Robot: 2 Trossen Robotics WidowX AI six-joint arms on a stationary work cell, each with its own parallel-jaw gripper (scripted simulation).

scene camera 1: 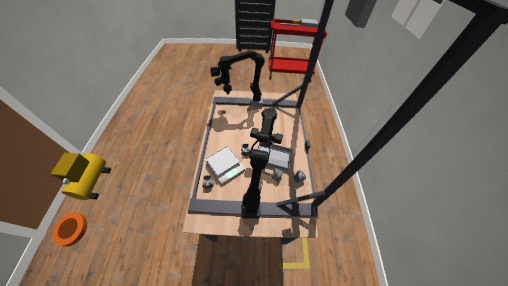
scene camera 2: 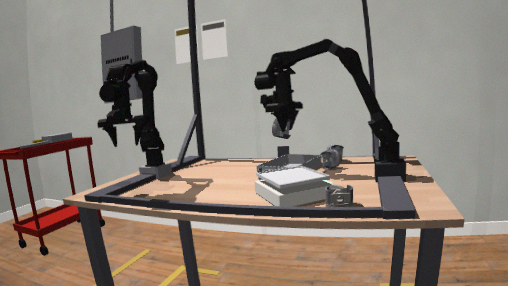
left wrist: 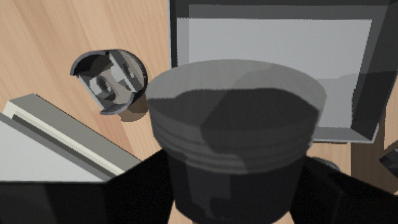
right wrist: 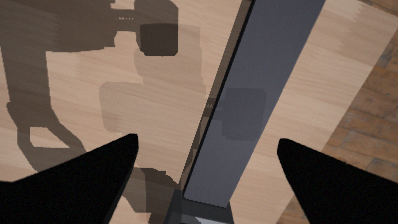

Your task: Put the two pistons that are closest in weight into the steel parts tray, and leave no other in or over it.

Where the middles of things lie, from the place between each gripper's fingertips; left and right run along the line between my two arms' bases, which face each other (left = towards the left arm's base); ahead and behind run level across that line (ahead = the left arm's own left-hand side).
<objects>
Right now my left hand (scene camera 2: pixel 286 130) is 19 cm above the steel parts tray (scene camera 2: pixel 289 160), 7 cm past it and 1 cm to the left of it. Also, from my left hand: scale plate (scene camera 2: pixel 286 177) 26 cm ahead, 14 cm below, 7 cm to the left; white scale (scene camera 2: pixel 296 195) 26 cm ahead, 16 cm below, 8 cm to the left.
Now: right hand 560 mm to the right of the scale plate, 140 mm above it and 40 mm past it. Round my right hand: steel parts tray: 480 mm to the left, 370 mm behind, 190 mm below; then white scale: 570 mm to the left, 160 mm below, 50 mm behind.
</objects>
